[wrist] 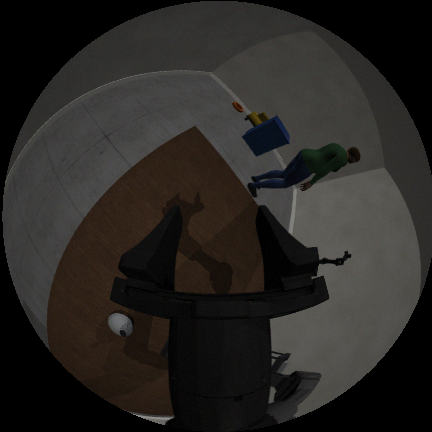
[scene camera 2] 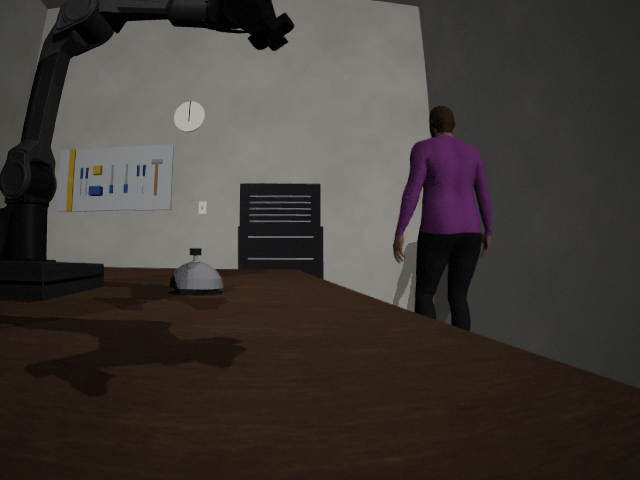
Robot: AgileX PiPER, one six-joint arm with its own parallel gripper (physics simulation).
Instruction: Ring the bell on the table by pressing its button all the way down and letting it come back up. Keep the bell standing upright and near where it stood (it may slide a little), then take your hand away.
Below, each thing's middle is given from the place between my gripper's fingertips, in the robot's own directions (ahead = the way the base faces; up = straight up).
Scene:
Now: hand 290 mm above the bell (scene camera 2: 197, 278), 280 mm to the right of it and 110 mm past it.

